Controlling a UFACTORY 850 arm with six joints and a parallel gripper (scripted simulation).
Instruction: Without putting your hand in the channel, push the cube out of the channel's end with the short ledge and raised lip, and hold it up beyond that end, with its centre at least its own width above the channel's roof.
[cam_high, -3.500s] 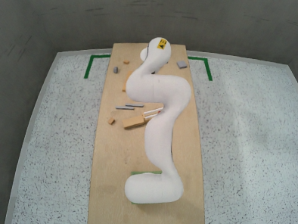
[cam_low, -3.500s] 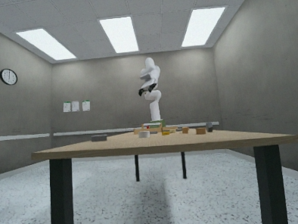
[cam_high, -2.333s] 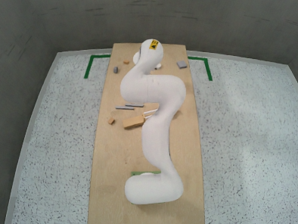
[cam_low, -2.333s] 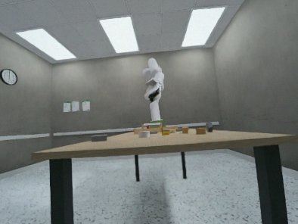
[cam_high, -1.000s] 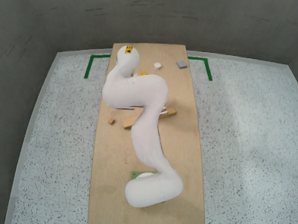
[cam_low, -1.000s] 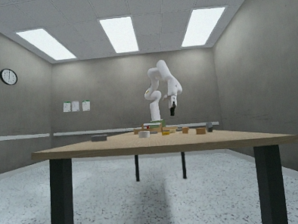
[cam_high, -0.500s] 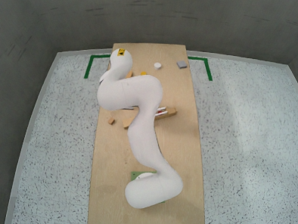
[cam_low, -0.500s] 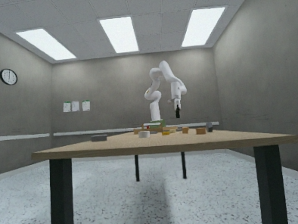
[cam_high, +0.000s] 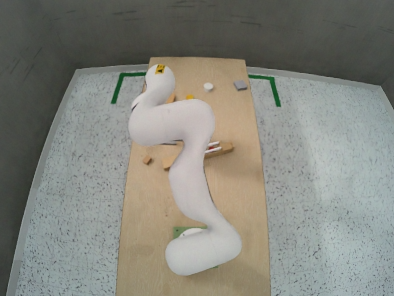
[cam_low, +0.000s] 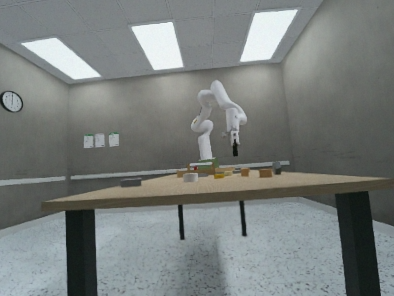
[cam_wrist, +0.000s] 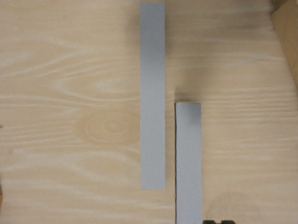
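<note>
Now: the long grey bar 13 cm below my hand. The rest, counted from my hand: cream ring 21 cm ahead, 13 cm below, 8 cm to the right; small tan block 13 cm behind, 12 cm below, 9 cm to the left; grey rod 13 cm below, 8 cm to the right, 3 cm ahead.
</note>
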